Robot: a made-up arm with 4 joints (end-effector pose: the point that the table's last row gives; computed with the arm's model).
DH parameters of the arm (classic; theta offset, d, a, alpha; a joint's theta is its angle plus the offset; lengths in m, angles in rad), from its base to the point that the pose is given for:
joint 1: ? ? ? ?
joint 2: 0 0.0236 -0.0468 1.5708
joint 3: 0 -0.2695 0.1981 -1.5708
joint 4: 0 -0.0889 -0.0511 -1.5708
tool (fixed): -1.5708 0.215 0 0
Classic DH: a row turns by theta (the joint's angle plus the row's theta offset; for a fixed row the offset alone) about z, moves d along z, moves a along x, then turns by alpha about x.
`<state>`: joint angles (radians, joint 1 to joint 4).
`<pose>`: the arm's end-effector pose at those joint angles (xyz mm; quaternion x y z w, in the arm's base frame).
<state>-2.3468 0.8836 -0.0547 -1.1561</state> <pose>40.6 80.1 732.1 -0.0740 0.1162 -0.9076 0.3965</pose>
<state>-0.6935 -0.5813 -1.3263 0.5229</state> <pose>104.0 192.4 654.0 0.0881 0.3115 0.2252 0.9190</pose>
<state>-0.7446 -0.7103 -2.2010 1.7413</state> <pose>134.4 27.7 441.4 0.5132 0.7002 0.1374 0.4769</pose>
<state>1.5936 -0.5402 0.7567 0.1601</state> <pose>-407.2 27.5 583.9 -0.0321 -0.2141 0.4100 0.8860</pose>
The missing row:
joint 1: 1.5708 0.2275 0.08 1.5708
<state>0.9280 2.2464 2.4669 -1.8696</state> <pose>148.5 331.7 -180.3 -0.3177 0.7734 0.5406 0.0930</pose>
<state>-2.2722 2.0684 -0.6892 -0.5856</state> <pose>-156.9 419.9 95.1 -0.0297 -0.7146 -0.5953 0.3663</pose>
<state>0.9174 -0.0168 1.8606 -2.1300</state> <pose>262.9 352.2 427.5 -0.7800 0.3934 -0.2273 0.4303</pose>
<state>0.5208 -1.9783 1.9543 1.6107</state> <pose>-90.1 243.9 106.6 0.1093 -0.8073 0.3193 0.4841</pose>
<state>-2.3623 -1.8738 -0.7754 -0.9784</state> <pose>518.4 -121.4 -34.5 -0.1966 0.9096 0.0060 0.3660</pose>
